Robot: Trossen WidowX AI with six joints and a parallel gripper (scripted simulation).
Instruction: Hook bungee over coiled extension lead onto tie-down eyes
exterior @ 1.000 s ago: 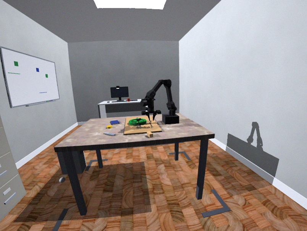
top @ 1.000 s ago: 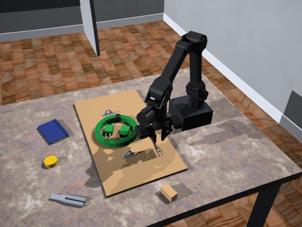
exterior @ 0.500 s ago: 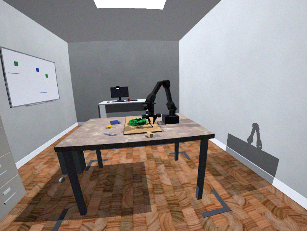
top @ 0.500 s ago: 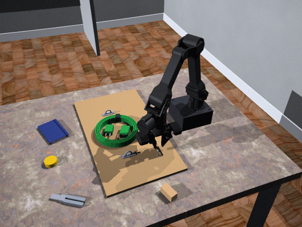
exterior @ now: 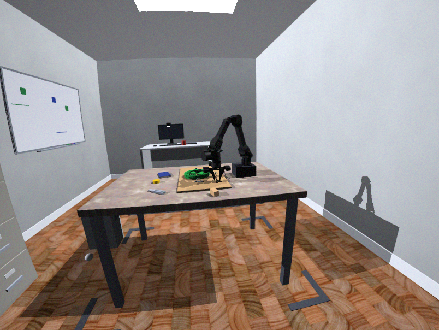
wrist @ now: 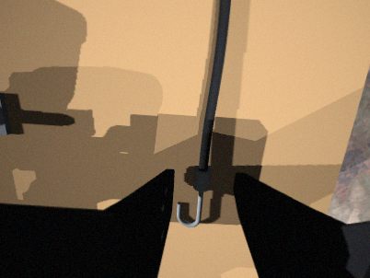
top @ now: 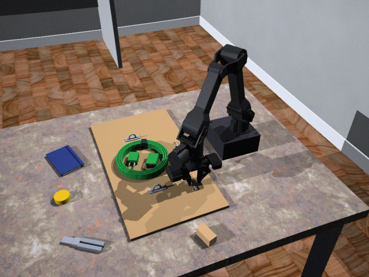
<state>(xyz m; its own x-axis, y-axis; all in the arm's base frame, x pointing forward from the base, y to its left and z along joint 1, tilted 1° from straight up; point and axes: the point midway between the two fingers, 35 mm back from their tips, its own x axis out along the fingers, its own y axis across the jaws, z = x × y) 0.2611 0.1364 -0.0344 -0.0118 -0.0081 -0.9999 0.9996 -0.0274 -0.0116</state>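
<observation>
My hand is 180 mm to the left of the tan board, 90 mm short of it and 40 mm above it. Round my hand: yellow disc: 430 mm ahead, 130 mm to the right, 40 mm below; grey tool: 410 mm ahead, 70 mm to the left, 40 mm below; wooden block: 210 mm to the left, 50 mm ahead, 40 mm below.
</observation>
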